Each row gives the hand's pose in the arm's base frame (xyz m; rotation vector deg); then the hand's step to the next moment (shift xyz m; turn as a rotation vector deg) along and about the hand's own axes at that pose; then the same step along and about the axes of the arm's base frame.
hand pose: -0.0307 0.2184 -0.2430 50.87 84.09 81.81
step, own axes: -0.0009 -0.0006 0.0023 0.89 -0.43 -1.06
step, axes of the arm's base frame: 0.0025 0.0000 -0.0004 -1.27 0.40 -0.57
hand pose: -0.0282 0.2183 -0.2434 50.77 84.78 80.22
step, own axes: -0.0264 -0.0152 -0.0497 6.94 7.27 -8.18
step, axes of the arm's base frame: -0.0360 -0.0439 -0.0133 -10.61 4.30 6.07
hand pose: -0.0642 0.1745 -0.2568 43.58 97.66 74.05
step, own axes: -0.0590 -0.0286 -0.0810 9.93 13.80 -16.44
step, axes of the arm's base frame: -0.0442 -0.0943 -0.0030 -19.46 5.00 12.47
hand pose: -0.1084 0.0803 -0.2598 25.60 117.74 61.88
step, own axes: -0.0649 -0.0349 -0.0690 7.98 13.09 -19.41
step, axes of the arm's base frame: -0.0086 -0.0971 0.0261 -20.42 1.79 13.85
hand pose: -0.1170 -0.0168 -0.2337 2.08 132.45 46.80
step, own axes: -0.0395 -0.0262 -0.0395 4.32 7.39 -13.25
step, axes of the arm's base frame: 0.0113 -0.0520 0.0312 -12.78 -0.29 9.25
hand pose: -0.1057 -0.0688 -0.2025 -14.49 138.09 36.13
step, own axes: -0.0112 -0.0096 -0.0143 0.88 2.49 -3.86
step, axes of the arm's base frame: 0.0044 -0.0152 0.0132 -3.54 0.22 3.05
